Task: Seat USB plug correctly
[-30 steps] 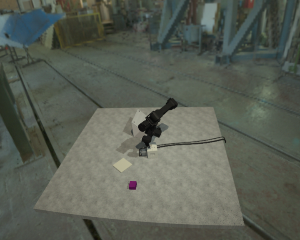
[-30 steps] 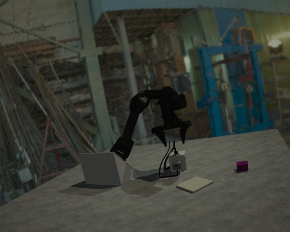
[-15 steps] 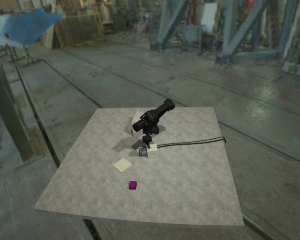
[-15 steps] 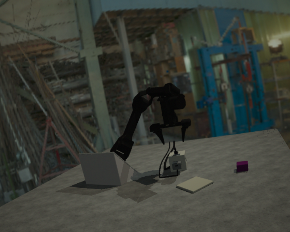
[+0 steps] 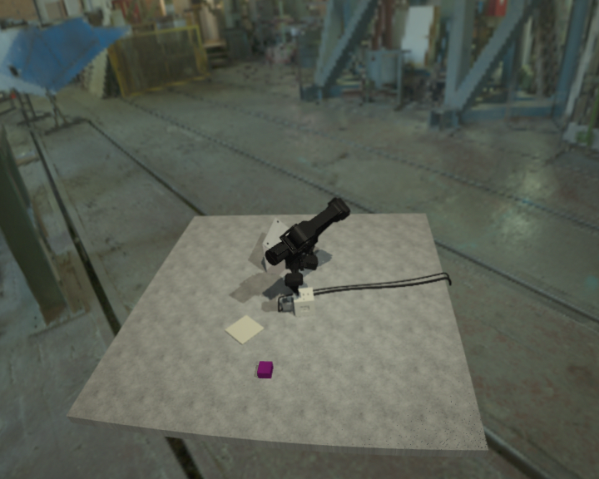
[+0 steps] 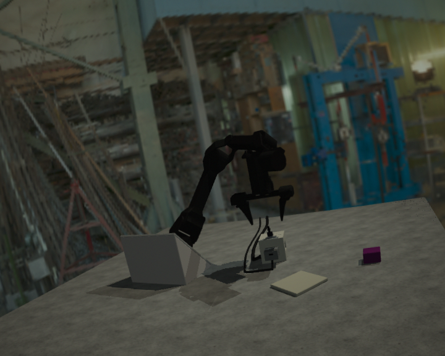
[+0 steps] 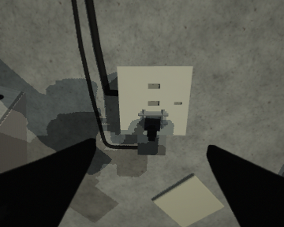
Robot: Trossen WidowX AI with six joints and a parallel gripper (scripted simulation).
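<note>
My gripper tip is now 30 mm above the black USB plug. Also, from my gripper tip: cream flat tile (120 mm ahead, 190 mm to the right, 120 mm below); then small purple block (310 mm ahead, 80 mm to the right, 110 mm below).
</note>
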